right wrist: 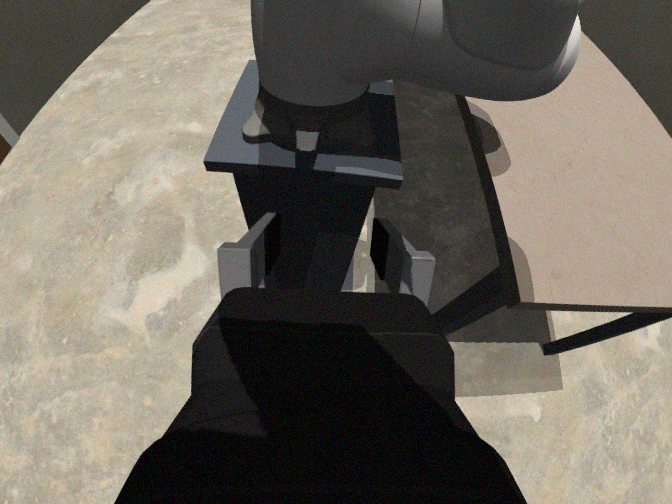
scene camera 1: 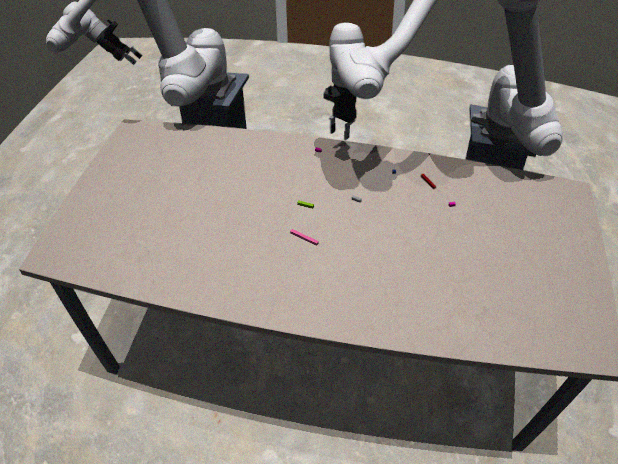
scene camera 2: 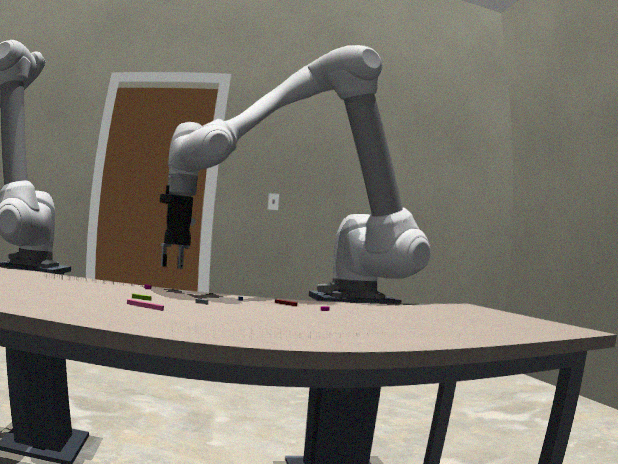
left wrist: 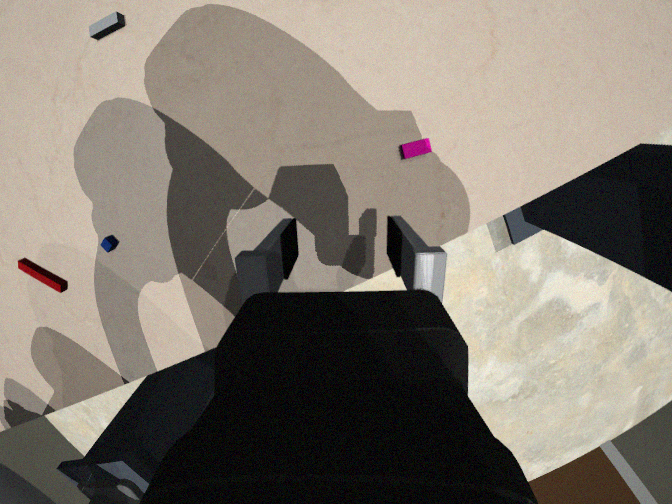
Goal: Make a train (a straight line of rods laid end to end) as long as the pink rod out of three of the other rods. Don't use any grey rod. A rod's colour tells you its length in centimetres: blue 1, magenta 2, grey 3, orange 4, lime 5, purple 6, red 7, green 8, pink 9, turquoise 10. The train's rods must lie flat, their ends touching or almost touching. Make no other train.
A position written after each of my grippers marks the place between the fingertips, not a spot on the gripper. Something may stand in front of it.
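I can see my left gripper (scene camera 2: pixel 171 267), and the left wrist view also shows my left gripper (left wrist: pixel 342 236). My right gripper (right wrist: pixel 326 234) is in sight as well. There is an arm pedestal (left wrist: pixel 611 210) too, and in the right wrist view I find the same arm pedestal (right wrist: pixel 321 221).
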